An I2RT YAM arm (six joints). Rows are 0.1 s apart.
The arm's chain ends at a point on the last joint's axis. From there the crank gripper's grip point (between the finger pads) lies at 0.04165 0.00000 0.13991 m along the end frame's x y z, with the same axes.
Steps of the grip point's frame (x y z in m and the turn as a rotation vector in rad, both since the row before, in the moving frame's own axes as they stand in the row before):
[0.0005 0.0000 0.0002 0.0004 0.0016 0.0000]
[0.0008 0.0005 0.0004 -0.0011 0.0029 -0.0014]
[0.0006 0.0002 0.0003 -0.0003 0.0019 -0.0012]
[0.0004 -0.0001 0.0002 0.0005 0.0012 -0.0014]
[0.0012 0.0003 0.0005 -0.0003 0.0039 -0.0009]
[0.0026 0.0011 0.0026 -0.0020 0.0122 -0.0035]
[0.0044 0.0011 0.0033 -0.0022 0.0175 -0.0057]
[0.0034 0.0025 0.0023 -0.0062 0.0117 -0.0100]
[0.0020 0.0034 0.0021 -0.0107 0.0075 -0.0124]
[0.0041 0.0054 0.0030 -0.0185 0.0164 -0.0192]
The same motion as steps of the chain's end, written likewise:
[0.0003 0.0001 0.0003 0.0004 0.0016 0.0000]
[0.0004 0.0004 0.0005 -0.0011 0.0029 -0.0014]
[0.0003 0.0002 0.0004 -0.0003 0.0019 -0.0012]
[0.0002 0.0000 0.0003 0.0005 0.0012 -0.0014]
[0.0007 0.0003 0.0007 -0.0003 0.0039 -0.0009]
[0.0009 0.0010 0.0031 -0.0020 0.0122 -0.0035]
[0.0020 0.0010 0.0041 -0.0022 0.0175 -0.0057]
[0.0018 0.0021 0.0028 -0.0062 0.0117 -0.0100]
[0.0009 0.0024 0.0024 -0.0107 0.0075 -0.0124]
[0.0018 0.0036 0.0037 -0.0185 0.0164 -0.0192]

